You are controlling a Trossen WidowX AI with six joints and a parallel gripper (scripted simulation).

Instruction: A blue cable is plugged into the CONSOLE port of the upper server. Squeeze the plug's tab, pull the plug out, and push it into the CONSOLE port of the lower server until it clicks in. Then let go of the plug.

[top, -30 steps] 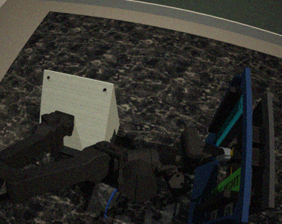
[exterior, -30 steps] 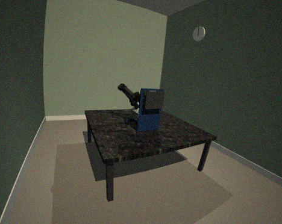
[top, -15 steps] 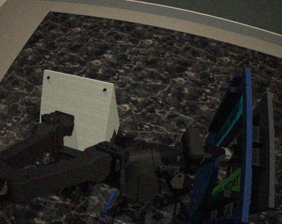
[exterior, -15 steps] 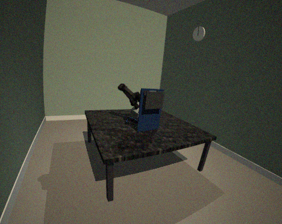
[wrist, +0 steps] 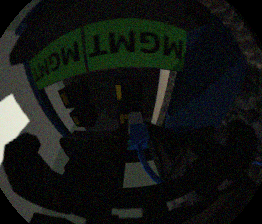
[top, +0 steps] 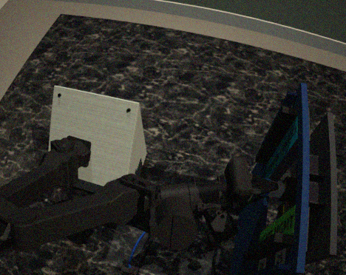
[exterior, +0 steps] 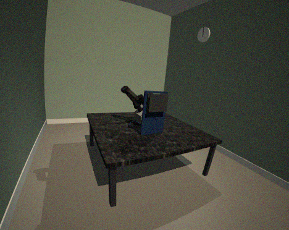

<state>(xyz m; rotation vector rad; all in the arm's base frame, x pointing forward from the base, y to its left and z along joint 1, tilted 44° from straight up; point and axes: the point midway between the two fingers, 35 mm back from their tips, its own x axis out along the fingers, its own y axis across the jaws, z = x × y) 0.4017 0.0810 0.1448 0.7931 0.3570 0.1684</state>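
My gripper tip is now right at the blue plug.
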